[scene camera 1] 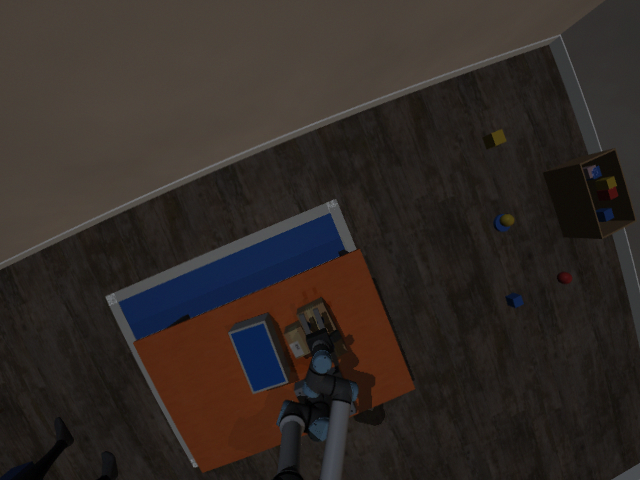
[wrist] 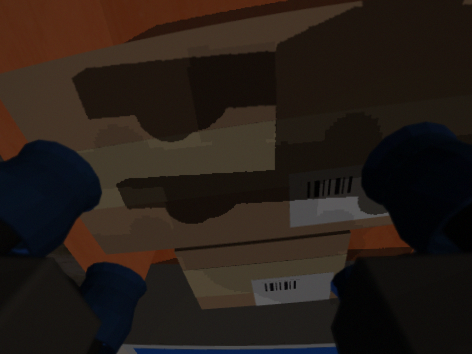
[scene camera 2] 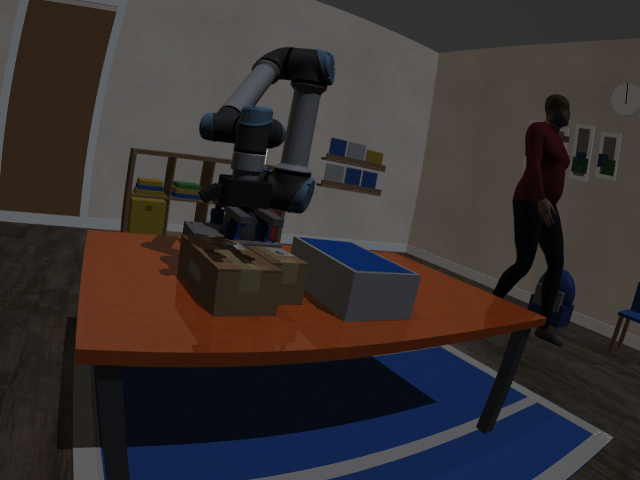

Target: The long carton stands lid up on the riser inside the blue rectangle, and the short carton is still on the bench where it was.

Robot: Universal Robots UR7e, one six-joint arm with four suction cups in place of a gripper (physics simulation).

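Frame: origin at the arm's base, x left, y back, z up, level; metres.
Where they show: end effector, tool point: (wrist: pixel 231 239) (scene camera 2: pixel 237 230); arm's base, origin of the base link: (scene camera 1: pixel 318 400) (scene camera 2: pixel 241 234).
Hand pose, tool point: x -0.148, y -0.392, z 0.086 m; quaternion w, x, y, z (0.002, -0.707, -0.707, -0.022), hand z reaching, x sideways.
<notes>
Each offset is from my tool point to the top centre of the thing. Level surfaces: height alone.
The long carton {dx -0.014, dy +0.023, dz -0.054 m} (scene camera 1: pixel 310 308) (scene camera 2: pixel 227 281) (wrist: pixel 182 152) lies lid up on the orange bench {dz -0.159 m} (scene camera 1: pixel 196 392) (scene camera 2: pixel 134 310). The short carton {dx +0.117, dy +0.023, dz -0.054 m} (scene camera 1: pixel 295 341) (scene camera 2: pixel 287 269) (wrist: pixel 266 274) sits against it, on the side nearer the riser. The grey riser {dx +0.338, dy +0.018, dz -0.039 m} (scene camera 1: pixel 248 324) (scene camera 2: pixel 361 296) (wrist: pixel 228 327) stands beside them, and the blue rectangle {dx +0.338, dy +0.018, dz -0.039 m} (scene camera 1: pixel 258 356) (scene camera 2: pixel 356 258) on its top is bare. My suction gripper (scene camera 1: pixel 316 326) (scene camera 2: pixel 250 224) hovers just above the long carton's lid, apart from it and holding nothing. Its dark blue cups (wrist: pixel 46 190) frame the wrist view.
A blue rug (scene camera 1: pixel 222 278) (scene camera 2: pixel 465 413) lies under the bench. A person in red (scene camera 2: pixel 542 207) walks at the right. A shelf unit (scene camera 2: pixel 130 190) stands by the back wall. A toy box (scene camera 1: pixel 573 201) and small toys (scene camera 1: pixel 504 222) are on the floor far to the right.
</notes>
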